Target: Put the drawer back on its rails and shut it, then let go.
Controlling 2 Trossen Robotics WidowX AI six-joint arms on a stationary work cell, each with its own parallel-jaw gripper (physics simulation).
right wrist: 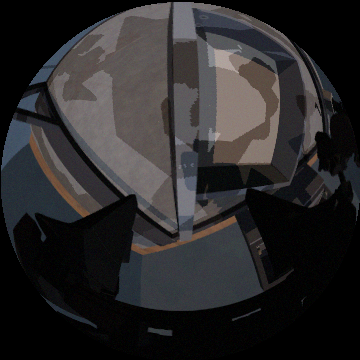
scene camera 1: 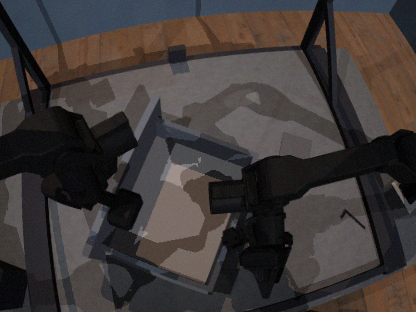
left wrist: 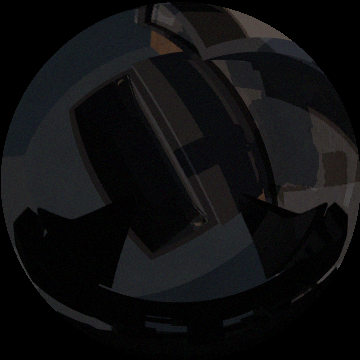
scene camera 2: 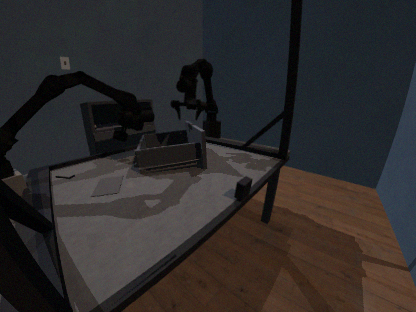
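Seen in the pictures: left gripper, fingertip midpoint: (right wrist: 323, 185) (scene camera 1: 271, 290) (left wrist: 188, 200) (scene camera 2: 121, 124); right gripper, fingertip midpoint: (right wrist: 192, 197) (scene camera 1: 100, 215) (scene camera 2: 187, 120); left arm's base at its link origin: (scene camera 1: 410, 189) (scene camera 2: 0, 177); right arm's base at its link origin: (scene camera 2: 211, 121).
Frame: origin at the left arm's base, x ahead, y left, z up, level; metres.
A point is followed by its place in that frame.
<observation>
The grey drawer (scene camera 1: 175, 215) @(x 0.573, y -0.275, z -0.049 m) (scene camera 2: 167, 156) @(x 0.424, y -0.383, z -0.010 m) (right wrist: 245, 110) @(x 0.575, y -0.260, z -0.050 m) sits upright on the table, its tall front panel (scene camera 1: 139, 150) @(x 0.582, y -0.420, z 0.042 m) (scene camera 2: 197, 134) @(x 0.539, y -0.456, z 0.061 m) (right wrist: 184, 25) at the left in scene camera 1. The cabinet (scene camera 2: 90, 125) (left wrist: 215, 192) stands beyond the table with a dark open bay. My left gripper (scene camera 1: 266, 287) @(x 0.496, y -0.030, z 0.093 m) (scene camera 2: 120, 134) (left wrist: 188, 200) @(x 0.496, y -0.030, z 0.093 m) is open and empty, beside the drawer and facing the cabinet; its gap is hidden in the scene views. My right gripper (scene camera 1: 92, 197) (scene camera 2: 188, 111) (right wrist: 192, 197) @(x 0.711, y -0.309, z 0.097 m) is open and empty above the front panel, which runs between its fingers in the right wrist view.
A dark block (scene camera 1: 177, 53) @(x 0.361, y -0.685, z -0.026 m) (scene camera 2: 243, 189) @(x 0.332, y -0.699, z -0.029 m) stands at the table edge. A thin flat plate (scene camera 1: 295, 144) @(x 0.205, y -0.294, z -0.069 m) (scene camera 2: 107, 186) @(x 0.221, y -0.271, z -0.069 m) and a black angled piece (scene camera 1: 354, 218) @(x 0.173, y -0.032, z -0.066 m) (scene camera 2: 65, 176) @(x 0.174, y -0.046, z -0.067 m) lie on the table. A black frame post (scene camera 2: 292, 75) @(x 0.759, y -0.813, z 0.321 m) rises at a corner.
</observation>
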